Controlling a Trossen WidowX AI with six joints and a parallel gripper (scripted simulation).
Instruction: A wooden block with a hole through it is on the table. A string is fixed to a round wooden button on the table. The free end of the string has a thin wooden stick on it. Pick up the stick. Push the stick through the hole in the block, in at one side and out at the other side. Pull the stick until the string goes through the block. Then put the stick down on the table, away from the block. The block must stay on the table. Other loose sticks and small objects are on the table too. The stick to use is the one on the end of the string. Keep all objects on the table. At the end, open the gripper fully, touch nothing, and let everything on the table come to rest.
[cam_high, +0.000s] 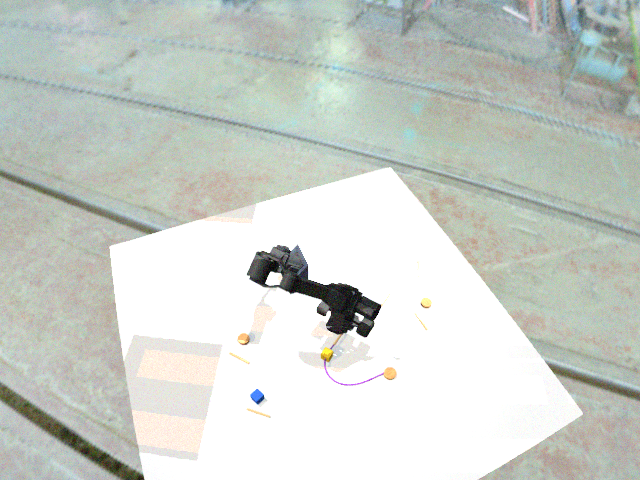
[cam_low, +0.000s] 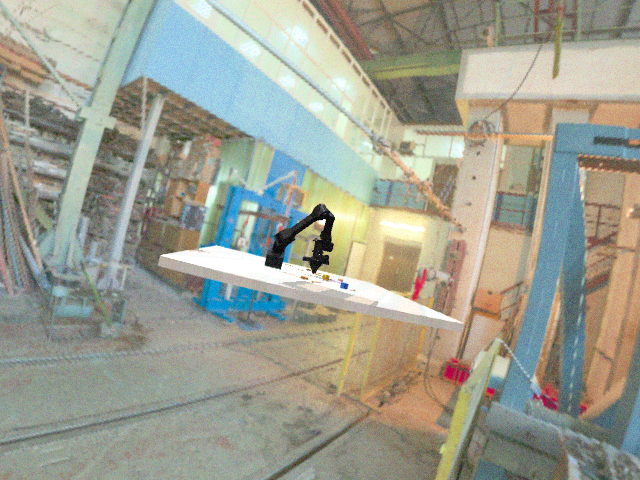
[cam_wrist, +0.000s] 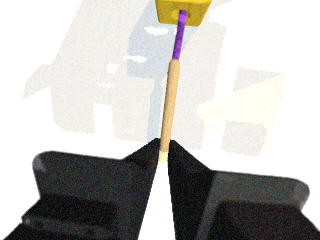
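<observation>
The thin wooden stick is 3 cm to the right of my gripper tip, 2 cm ahead of it and 1 cm above it. From my gripper tip the other things lie so: blue cube 33 cm to the right, 12 cm ahead, 1 cm above; yellow wooden block 8 cm to the right, 6 cm ahead, 1 cm above; round button 19 cm ahead, 8 cm to the left.
</observation>
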